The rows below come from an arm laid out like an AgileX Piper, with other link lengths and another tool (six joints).
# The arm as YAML. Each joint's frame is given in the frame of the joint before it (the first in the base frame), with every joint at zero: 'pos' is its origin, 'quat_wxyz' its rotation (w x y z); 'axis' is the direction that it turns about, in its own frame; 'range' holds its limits. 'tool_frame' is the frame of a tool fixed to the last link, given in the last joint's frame.
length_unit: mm
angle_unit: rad
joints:
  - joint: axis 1
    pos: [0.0, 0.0, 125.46]
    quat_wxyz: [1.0, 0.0, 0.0, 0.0]
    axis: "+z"
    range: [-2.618, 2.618]
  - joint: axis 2
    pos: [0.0, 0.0, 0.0]
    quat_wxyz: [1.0, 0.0, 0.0, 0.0]
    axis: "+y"
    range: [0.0, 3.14]
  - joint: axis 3
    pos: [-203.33, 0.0, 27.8]
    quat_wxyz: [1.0, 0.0, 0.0, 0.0]
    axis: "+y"
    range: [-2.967, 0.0]
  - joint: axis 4
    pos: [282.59, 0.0, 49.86]
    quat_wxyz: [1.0, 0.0, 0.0, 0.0]
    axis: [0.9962, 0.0, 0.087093]
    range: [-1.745, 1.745]
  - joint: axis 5
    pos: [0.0, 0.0, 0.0]
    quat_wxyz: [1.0, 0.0, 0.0, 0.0]
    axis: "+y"
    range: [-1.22, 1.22]
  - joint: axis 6
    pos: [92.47, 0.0, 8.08]
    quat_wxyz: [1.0, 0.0, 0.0, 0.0]
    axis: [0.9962, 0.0, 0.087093]
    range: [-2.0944, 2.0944]
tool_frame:
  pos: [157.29, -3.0, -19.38]
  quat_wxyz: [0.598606, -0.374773, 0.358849, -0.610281]
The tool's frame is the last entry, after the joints.
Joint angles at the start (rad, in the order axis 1, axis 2, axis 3, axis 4, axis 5, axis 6): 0.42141 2.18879 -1.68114 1.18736 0.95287 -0.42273
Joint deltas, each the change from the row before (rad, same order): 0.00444 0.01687 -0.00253 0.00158 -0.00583 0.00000; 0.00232 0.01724 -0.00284 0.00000 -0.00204 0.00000; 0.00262 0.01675 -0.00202 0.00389 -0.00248 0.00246; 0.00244 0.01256 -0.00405 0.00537 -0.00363 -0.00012; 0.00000 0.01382 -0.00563 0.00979 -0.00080 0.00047; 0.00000 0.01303 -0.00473 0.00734 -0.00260 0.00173; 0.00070 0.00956 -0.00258 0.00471 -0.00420 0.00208; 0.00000 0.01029 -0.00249 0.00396 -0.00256 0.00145; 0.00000 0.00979 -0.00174 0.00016 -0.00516 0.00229; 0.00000 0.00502 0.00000 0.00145 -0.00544 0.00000; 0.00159 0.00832 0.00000 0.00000 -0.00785 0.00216; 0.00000 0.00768 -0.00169 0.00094 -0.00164 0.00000
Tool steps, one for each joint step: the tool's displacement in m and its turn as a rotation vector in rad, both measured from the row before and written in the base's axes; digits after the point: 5 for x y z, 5 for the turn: -0.00097 0.00136 -0.00728 -0.00573 0.01076 -0.00114; -0.00122 0.00042 -0.00746 -0.00639 0.01208 0.00061; -0.00134 0.00093 -0.00678 -0.00339 0.01567 -0.00246; -0.00012 0.00134 -0.00398 -0.00004 0.00779 -0.00293; 0.00051 0.00115 -0.00313 0.00429 0.01108 -0.00540; 0.00069 0.00076 -0.00357 0.00183 0.01042 -0.00649; 0.00053 0.00059 -0.00318 -0.00016 0.00774 -0.00609; 0.00026 0.00021 -0.00362 -0.00075 0.00849 -0.00477; 0.00054 -0.00036 -0.00444 -0.00457 0.00672 -0.00553; 0.00080 -0.00020 -0.00256 -0.00247 0.00235 -0.00517; 0.00027 -0.00002 -0.00453 -0.00562 0.00541 -0.00598; -0.00009 -0.00017 -0.00314 -0.00226 0.00494 -0.00181
